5 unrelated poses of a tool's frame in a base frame.
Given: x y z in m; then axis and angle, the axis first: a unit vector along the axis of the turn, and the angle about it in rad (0 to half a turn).
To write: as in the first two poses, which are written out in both.
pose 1, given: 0.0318, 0.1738, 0.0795, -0.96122, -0.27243, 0.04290, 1.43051
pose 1, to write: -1.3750, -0.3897, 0.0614, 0.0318, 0.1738, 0.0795
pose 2, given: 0.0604, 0.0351, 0.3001, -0.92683, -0.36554, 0.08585, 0.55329
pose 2, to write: -0.5128, -0.2022, 0.0475, 0.0604, 0.0351, 0.3001
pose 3, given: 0.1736, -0.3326, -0.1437, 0.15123, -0.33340, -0.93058, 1.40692
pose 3, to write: 0.2128, -0.4691, -1.3092, 0.1736, -0.3326, -0.1437
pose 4, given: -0.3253, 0.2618, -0.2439, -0.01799, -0.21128, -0.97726, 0.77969
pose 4, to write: -0.0140, -0.1647, -0.7620, -0.3253, 0.2618, -0.2439
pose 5, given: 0.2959, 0.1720, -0.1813, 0.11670, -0.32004, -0.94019, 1.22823
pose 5, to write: 0.1433, -0.3931, -1.1548, 0.2959, 0.1720, -0.1813
